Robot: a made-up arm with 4 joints.
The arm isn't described. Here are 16 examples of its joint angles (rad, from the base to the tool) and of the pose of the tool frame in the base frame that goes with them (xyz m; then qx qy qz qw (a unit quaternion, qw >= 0)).
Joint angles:
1: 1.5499 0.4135 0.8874 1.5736
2: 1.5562 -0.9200 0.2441 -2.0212
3: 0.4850 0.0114 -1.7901 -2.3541
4: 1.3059 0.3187 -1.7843 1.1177
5: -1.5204 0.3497 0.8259 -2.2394
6: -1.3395 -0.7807 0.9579 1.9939
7: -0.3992 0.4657 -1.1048 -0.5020
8: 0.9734 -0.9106 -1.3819 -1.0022
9: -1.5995 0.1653 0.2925 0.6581
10: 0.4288 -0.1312 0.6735 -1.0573
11: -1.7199 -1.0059 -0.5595 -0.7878
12: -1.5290 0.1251 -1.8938 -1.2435
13: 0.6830 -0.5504 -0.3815 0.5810
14: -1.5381 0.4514 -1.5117 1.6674
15: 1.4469 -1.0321 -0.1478 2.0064
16: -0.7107 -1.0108 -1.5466 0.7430
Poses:
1: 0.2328 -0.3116 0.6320 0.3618 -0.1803 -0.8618 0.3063
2: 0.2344 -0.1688 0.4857 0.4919 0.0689 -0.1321 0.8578
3: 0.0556 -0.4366 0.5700 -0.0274 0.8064 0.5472 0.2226
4: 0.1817 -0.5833 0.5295 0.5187 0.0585 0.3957 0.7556
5: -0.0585 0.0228 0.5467 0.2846 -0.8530 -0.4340 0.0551
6: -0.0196 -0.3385 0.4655 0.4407 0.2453 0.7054 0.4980
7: -0.2700 -0.2359 0.4716 0.3458 -0.7866 -0.3139 0.4039
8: 0.1934 -0.3056 0.5167 0.2740 -0.4133 -0.2156 0.8412
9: -0.1999 -0.0687 0.5787 0.3842 -0.2155 -0.1150 0.8903
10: 0.0574 -0.4359 0.5335 0.7913 0.0511 0.1040 0.6003
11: -0.1307 -0.1355 0.5089 0.1454 -0.4007 -0.8978 0.1106
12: -0.0667 -0.0064 0.5300 0.5246 0.6353 0.4491 0.3457
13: 0.2340 -0.4622 0.5510 0.4734 0.3913 0.3563 0.7041
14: -0.1947 0.1453 0.5352 0.2453 -0.3020 -0.5300 0.7534
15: 0.3569 -0.0966 0.4157 0.1193 -0.7981 -0.5672 0.1649
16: -0.0923 -0.3463 0.5953 0.3635 0.0984 -0.6555 0.6546
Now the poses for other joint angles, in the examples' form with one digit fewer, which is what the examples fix.
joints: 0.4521 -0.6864 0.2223 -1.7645
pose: 0.128 -0.351 0.518 0.585 -0.177 -0.444 0.655
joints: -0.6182 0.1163 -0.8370 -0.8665
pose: -0.213 -0.206 0.523 0.281 -0.760 -0.455 0.369
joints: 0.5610 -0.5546 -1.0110 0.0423
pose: 0.095 -0.459 0.578 0.467 -0.016 -0.061 0.882
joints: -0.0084 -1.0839 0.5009 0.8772
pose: 0.185 -0.452 0.374 0.675 0.530 0.377 0.348
